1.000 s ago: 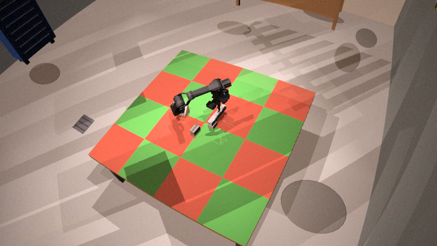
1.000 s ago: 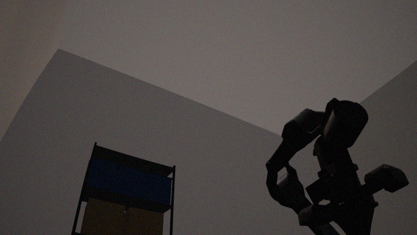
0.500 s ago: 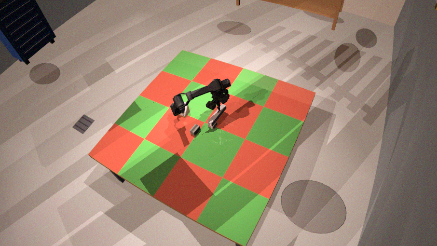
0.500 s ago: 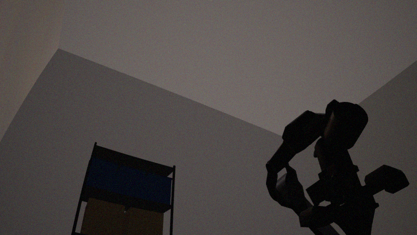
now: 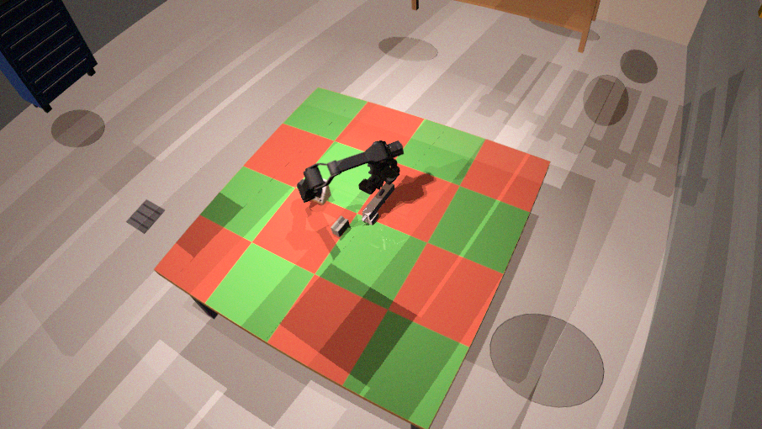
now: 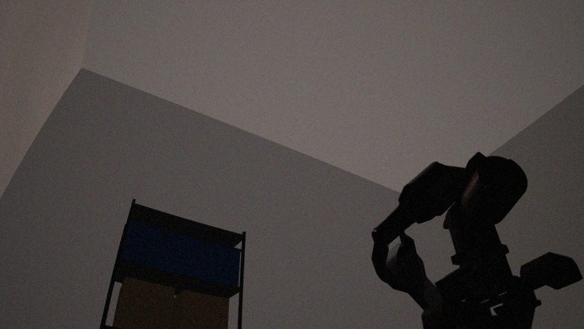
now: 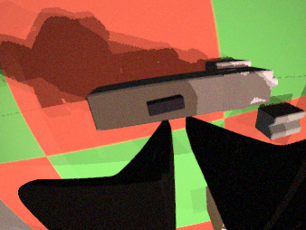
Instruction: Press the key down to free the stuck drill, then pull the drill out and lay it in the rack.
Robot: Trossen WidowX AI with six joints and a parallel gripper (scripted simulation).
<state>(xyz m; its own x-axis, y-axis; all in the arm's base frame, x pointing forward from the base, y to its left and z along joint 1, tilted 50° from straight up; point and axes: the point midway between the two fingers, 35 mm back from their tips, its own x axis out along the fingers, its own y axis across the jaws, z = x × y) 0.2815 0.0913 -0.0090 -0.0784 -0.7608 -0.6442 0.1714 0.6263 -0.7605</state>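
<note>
My gripper tip is now 70 mm to the left of the drill, 60 mm above it and 10 mm past it. Also, from my gripper tip: small grey block 180 mm to the right, 100 mm behind, 90 mm below.
</note>
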